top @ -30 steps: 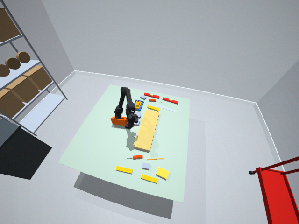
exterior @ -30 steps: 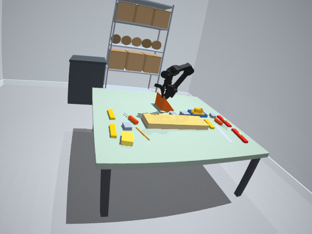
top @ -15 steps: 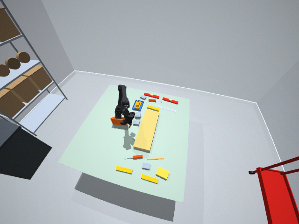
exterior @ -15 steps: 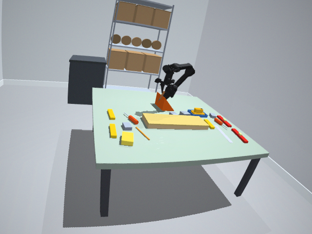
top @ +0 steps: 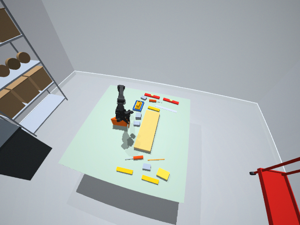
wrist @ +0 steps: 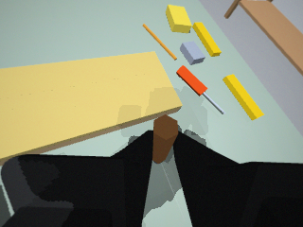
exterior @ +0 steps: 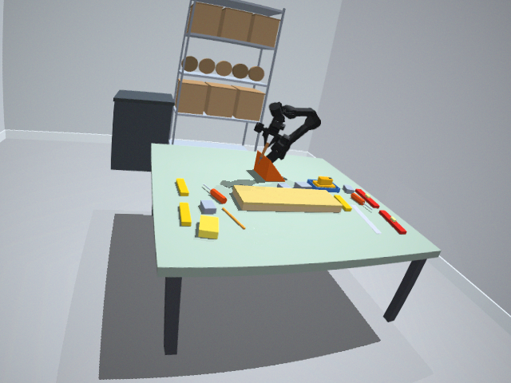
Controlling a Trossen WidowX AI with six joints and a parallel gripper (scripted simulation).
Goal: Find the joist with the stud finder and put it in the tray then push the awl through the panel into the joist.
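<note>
My gripper tip is now 1 cm past the orange-handled awl, 1 cm to the left of it and 5 cm above it. The rest, counted from my gripper tip: stud finder: 6 cm behind, 44 cm to the left, 17 cm below; then blue tray: 6 cm behind, 43 cm to the left, 21 cm below; then thin orange stick: 34 cm ahead, 21 cm to the right, 22 cm below.
</note>
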